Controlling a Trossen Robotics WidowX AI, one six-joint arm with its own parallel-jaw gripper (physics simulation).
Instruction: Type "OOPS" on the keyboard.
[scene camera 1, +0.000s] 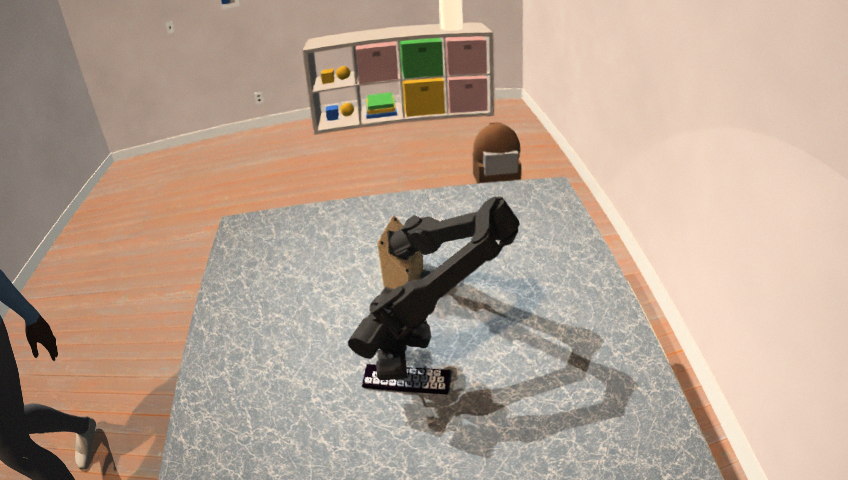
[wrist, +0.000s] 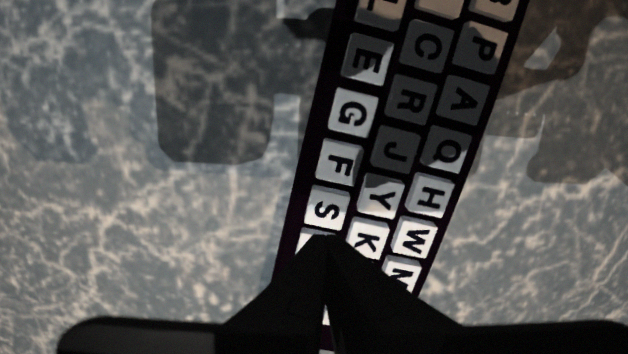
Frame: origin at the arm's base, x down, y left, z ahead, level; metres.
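Seen in the pictures: gripper, between the fingertips: (wrist: 324, 247); arm's base, origin of its link: (scene camera 1: 397, 245).
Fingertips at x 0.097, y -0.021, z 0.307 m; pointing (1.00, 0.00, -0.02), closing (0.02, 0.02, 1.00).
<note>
Pixels of each thing's top centre, then the offset from my fingertips to it. Level surfaces: height alone.
- black keyboard, centre of its top: (wrist: 392, 163) (scene camera 1: 405, 376) dz +0.024, dx +0.021, dy +0.024 m
- S key, centre of its top: (wrist: 327, 210) dz +0.001, dx +0.021, dy +0.004 m
- P key, centre of its top: (wrist: 483, 47) dz +0.050, dx +0.021, dy +0.067 m
- marbled surface, height of its surface: dx +0.039 m
A black keyboard (scene camera 1: 423, 386) (wrist: 387, 150) with pale letter keys lies on the grey marbled surface. In the wrist view it runs at a slant with its letters turned sideways. My gripper (scene camera 1: 390, 373) (wrist: 324, 247) is shut, with nothing between its fingers. Its tips are over the left row of keys in the wrist view, just below the S key (wrist: 326, 210). They partly cover the key beside S, whose letter is hidden. The P key (wrist: 481, 50) is at the upper right, partly in shadow. No O key can be read. Whether the tips touch a key cannot be told.
A brown board (scene camera 1: 399, 273) stands behind the keyboard at the arm's base. The marbled surface (scene camera 1: 267, 297) extends around them. A shelf unit (scene camera 1: 395, 34) with coloured boxes and a brown backpack (scene camera 1: 496, 142) are farther back. Part of a person (scene camera 1: 56, 419) shows at the left.
</note>
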